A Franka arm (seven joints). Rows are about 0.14 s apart.
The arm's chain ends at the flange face. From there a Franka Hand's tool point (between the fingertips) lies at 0.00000 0.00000 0.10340 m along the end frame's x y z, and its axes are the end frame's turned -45 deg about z.
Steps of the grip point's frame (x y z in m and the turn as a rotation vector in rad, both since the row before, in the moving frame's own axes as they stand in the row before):
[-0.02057, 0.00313, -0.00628, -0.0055, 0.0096, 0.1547]
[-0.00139, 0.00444, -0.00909, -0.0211, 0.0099, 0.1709]
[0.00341, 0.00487, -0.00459, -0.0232, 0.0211, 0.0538]
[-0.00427, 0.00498, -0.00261, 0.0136, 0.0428, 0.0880]
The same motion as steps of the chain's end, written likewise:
[-0.01345, 0.01697, -0.00627, 0.0029, 0.0107, 0.1547]
[-0.00003, 0.00311, -0.00906, -0.0079, 0.0219, 0.1709]
[0.00262, 0.00079, -0.00454, -0.0015, 0.0313, 0.0538]
[-0.00181, 0.01056, -0.00251, 0.0399, 0.0206, 0.0880]

